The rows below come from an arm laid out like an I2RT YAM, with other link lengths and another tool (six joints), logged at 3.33 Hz.
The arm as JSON. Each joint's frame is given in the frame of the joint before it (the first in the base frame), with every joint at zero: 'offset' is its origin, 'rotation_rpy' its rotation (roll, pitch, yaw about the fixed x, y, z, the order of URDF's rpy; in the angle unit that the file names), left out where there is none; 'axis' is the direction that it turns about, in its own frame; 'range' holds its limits. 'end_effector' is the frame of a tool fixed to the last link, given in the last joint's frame.
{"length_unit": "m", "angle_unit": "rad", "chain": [
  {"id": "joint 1", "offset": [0.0, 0.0, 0.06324], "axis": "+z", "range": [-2.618, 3.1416]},
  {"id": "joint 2", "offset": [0.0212, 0.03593, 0.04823], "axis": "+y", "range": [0.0, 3.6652]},
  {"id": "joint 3", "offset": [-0.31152, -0.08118, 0.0], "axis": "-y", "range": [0.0, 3.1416]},
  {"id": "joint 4", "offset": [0.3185, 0.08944, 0.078], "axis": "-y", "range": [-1.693, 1.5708]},
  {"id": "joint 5", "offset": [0.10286, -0.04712, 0.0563], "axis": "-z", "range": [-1.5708, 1.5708]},
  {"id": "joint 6", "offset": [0.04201, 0.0, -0.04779], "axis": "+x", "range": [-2.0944, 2.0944]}
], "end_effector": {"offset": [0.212, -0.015, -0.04], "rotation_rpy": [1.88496, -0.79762, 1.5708]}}
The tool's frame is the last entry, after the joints.
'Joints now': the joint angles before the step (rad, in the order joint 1, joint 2, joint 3, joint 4, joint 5, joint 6). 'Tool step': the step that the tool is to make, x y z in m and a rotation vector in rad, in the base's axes. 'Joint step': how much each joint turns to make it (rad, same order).
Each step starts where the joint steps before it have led.
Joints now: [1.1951, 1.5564, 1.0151, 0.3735, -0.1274, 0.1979]
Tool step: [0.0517, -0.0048, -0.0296, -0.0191, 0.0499, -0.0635]
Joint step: [-0.0844, 0.0792, 0.0223, 0.0239, -0.0274, 0.0337]
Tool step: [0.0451, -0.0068, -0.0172, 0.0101, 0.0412, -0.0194]
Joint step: [-0.0914, 0.0705, 0.0260, 0.0384, -0.0787, 0.0260]
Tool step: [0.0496, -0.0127, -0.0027, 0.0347, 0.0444, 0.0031]
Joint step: [-0.1129, 0.0662, 0.0487, 0.0304, -0.1249, 0.0335]
